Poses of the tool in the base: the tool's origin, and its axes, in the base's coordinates. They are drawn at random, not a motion.
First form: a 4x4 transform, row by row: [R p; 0 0 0 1], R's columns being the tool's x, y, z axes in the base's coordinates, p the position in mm. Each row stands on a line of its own.
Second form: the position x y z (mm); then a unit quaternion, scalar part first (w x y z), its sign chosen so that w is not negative. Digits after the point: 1 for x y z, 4 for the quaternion.
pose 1, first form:
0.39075 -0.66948 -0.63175 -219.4
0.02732 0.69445 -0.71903 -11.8
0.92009 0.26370 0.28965 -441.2
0 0 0 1
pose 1, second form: -219.4 -11.8 -441.2 0.7705 0.3188 -0.5035 0.2261
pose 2, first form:
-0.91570 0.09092 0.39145 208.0
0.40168 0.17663 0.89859 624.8
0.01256 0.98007 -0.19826 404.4
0 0 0 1
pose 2, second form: 208.0 624.8 404.4 0.1252 0.1627 0.7567 0.6206
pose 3, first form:
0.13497 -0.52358 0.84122 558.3
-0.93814 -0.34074 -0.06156 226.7
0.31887 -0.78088 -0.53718 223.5
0 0 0 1
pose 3, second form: 558.3 226.7 223.5 0.2535 -0.7094 0.5151 -0.4088
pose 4, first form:
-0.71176 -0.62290 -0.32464 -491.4
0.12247 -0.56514 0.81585 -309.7
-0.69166 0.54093 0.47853 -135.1
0 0 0 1
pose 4, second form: -491.4 -309.7 -135.1 0.2245 -0.3061 0.4087 0.8300
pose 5, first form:
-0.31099 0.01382 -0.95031 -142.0
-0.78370 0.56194 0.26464 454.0
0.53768 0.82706 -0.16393 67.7
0 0 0 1
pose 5, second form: -142.0 454.0 67.7 0.5213 0.2697 -0.7136 -0.3825
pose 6, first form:
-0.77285 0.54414 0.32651 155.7
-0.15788 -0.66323 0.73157 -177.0
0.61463 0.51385 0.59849 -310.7
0 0 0 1
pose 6, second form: 155.7 -177.0 -310.7 0.2015 -0.2701 -0.3575 -0.8710
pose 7, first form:
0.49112 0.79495 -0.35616 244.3
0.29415 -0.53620 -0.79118 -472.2
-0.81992 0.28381 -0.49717 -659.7
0 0 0 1
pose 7, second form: 244.3 -472.2 -659.7 0.3383 0.7944 0.3427 -0.3701
